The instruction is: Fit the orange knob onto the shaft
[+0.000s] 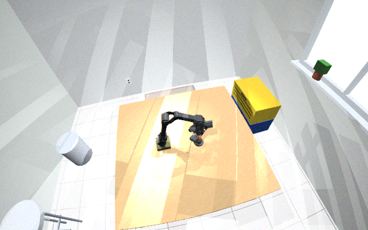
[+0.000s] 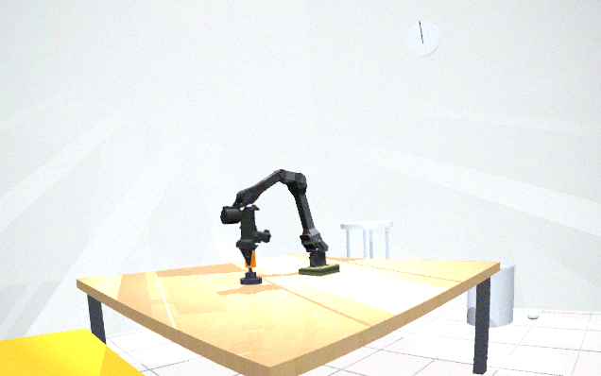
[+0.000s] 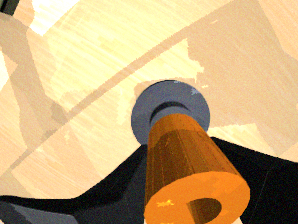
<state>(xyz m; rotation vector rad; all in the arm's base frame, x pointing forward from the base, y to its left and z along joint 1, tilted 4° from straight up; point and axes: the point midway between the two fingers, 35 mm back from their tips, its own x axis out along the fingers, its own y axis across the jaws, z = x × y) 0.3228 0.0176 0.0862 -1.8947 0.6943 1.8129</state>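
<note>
Now: gripper tip 2 cm below the orange knob. Round my gripper tip: dark shaft (4 cm below).
</note>
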